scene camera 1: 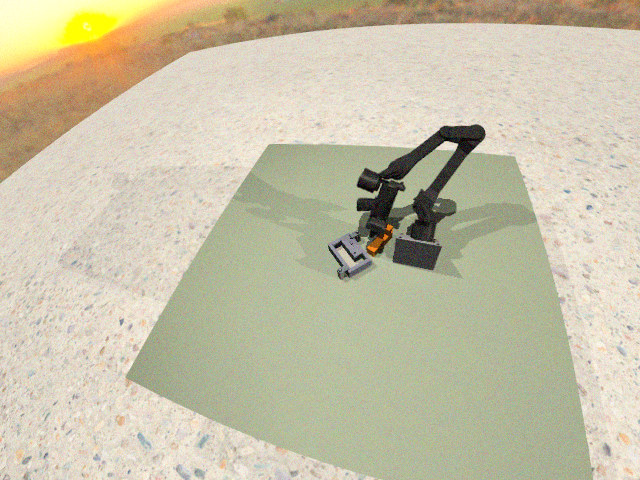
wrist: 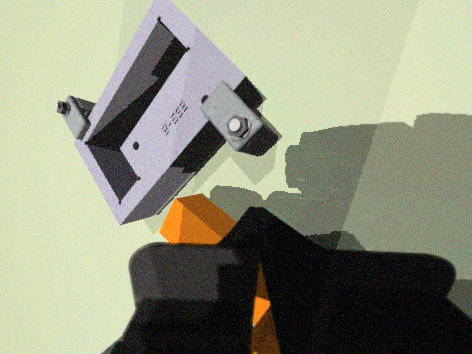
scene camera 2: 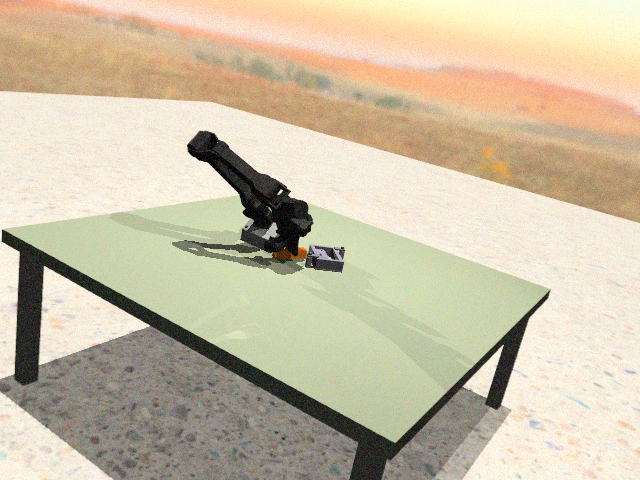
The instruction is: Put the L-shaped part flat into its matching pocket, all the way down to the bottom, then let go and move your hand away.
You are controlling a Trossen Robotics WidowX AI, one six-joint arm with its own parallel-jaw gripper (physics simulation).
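Where they show: gripper, between the fingertips: [scene camera 1: 370, 237] [wrist: 255, 213] [scene camera 2: 296, 255]; arm's base, origin of its link: [scene camera 1: 422, 239] [scene camera 2: 264, 220].
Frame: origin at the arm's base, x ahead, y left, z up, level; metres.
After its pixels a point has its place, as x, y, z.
The orange L-shaped part [scene camera 1: 377, 244] {0.143, -0.010, -0.053} [scene camera 2: 290, 253] {0.144, -0.044, -0.064} [wrist: 196, 221] {0.163, -0.011, -0.053} lies on the green table top [scene camera 1: 318, 362] {0.280, 0.395, -0.083} [scene camera 2: 328, 333] {0.489, -0.420, -0.083}, just beside the lavender fixture block [scene camera 1: 349, 254] {0.236, 0.030, -0.067} [scene camera 2: 325, 258] {0.262, -0.026, -0.046} [wrist: 164, 119] {0.231, 0.007, -0.047}. The block's L-shaped pocket [wrist: 126, 112] {0.250, 0.065, -0.063} is empty. My gripper [scene camera 1: 378, 230] {0.168, -0.048, -0.062} [scene camera 2: 292, 245] {0.168, -0.048, -0.062} [wrist: 255, 213] {0.168, -0.048, -0.062} is shut, with its fingertips together low over the orange part. Orange shows in front of the fingers and through the thin gap between them in the wrist view. The fingers hide most of the part there.
The fixture has a grey clamp with a bolt [wrist: 232, 121] {0.219, -0.048, -0.035} on its near side and a second one [wrist: 74, 116] {0.247, 0.100, -0.042} at its left end. The arm's dark base box [scene camera 1: 416, 252] {0.020, 0.051, -0.001} [scene camera 2: 258, 234] {0.012, -0.043, -0.040} stands close behind the part.
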